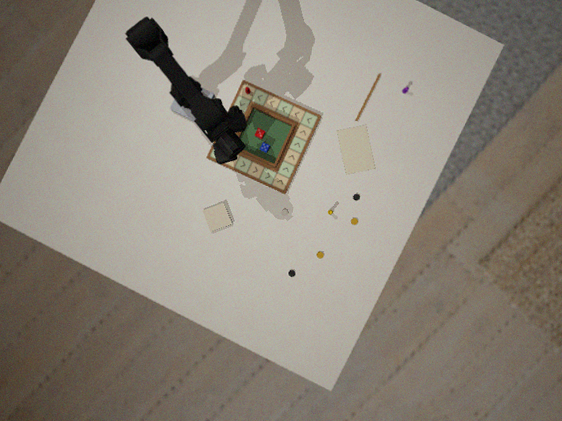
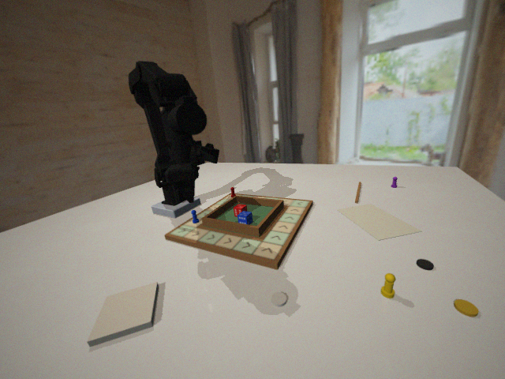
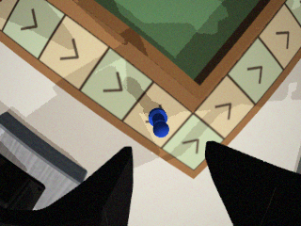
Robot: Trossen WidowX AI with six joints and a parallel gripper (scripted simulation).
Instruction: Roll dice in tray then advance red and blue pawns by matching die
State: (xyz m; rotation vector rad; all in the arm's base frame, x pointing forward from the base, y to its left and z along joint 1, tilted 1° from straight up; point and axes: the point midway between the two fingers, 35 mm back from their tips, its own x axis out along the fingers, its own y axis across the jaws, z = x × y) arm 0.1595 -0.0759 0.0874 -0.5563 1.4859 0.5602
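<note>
The blue pawn lies 5 cm below my gripper tip. Also, from my gripper tip: red pawn (18 cm to the left, 5 cm below); tile (24 cm to the right, 8 cm ahead, 7 cm below); green tray (11 cm ahead, 7 cm to the left, 7 cm below).
</note>
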